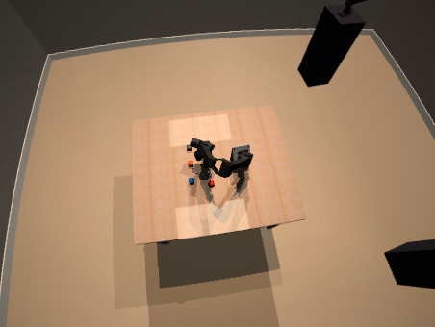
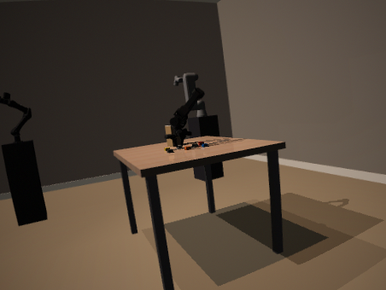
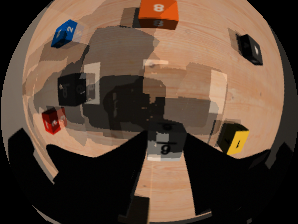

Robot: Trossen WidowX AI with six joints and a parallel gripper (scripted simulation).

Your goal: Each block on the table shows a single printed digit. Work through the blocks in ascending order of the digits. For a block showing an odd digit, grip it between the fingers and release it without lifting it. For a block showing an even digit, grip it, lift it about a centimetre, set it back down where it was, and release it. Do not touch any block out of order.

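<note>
Now: the orange block 120 mm ahead of my gripper tip. Also, from my gripper tip: yellow block 90 mm to the right, 10 mm behind; then grey block 100 mm to the left, 50 mm ahead; then black block 120 mm to the right, 100 mm ahead.
</note>
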